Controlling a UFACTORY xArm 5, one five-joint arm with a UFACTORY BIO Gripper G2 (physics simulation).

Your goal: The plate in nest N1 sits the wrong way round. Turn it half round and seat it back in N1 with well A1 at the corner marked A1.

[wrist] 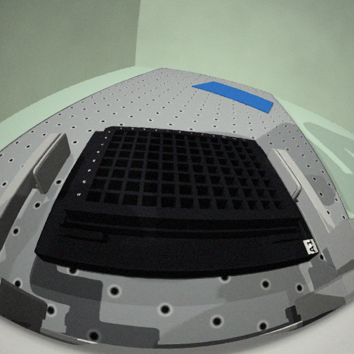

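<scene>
The black plate (185,175), a grid of square wells, lies in the black nest (175,257) in the middle of the wrist view. Small white row letters run along the plate's left edge, with H at the near end, so its lettering starts at the far left corner. The white A1 label (310,246) is on the nest's near right corner. My gripper (170,169) is open, one finger to the left of the plate and one to the right, with gaps between the fingers and the plate. How high the fingertips are beside the plate is hard to tell.
A flat blue rectangle (234,96) lies on the grey perforated table (165,102) at the back right, beyond the nest. Pale green walls (240,40) stand behind the table. Dark shadows fall on the table in front of the nest.
</scene>
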